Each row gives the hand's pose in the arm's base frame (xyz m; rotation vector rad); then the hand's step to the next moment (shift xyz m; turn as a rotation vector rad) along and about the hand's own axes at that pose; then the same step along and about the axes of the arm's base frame.
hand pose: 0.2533 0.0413 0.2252 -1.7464 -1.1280 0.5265
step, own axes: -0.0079 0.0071 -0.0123 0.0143 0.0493 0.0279
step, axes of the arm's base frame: 0.0087 -0.0136 -0.0018 0.0084 0.0202 -0.0542
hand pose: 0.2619 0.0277 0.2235 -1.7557 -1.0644 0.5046
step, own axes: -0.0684 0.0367 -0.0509 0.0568 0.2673 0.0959
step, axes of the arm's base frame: 0.0168 -0.0891 -0.0198 0.0748 0.0629 -0.2726
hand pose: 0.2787 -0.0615 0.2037 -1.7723 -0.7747 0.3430
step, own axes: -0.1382 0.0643 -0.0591 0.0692 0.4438 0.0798
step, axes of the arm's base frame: -0.0469 -0.1448 -0.0597 0.1518 0.0294 -0.4292
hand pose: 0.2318 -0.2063 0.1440 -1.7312 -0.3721 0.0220
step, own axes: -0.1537 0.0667 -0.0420 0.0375 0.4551 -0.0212
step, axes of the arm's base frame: -0.1207 -0.0896 -0.0852 0.1467 -0.0769 -0.4261
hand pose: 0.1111 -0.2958 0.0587 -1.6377 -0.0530 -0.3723
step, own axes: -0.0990 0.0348 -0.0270 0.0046 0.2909 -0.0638
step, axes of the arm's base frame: -0.0903 -0.0117 -0.0588 0.0650 -0.0946 -0.2748
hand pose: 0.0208 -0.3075 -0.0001 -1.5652 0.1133 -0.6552
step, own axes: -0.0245 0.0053 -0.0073 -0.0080 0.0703 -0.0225
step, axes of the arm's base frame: -0.0220 0.0039 -0.0135 0.0049 -0.0250 -0.0697
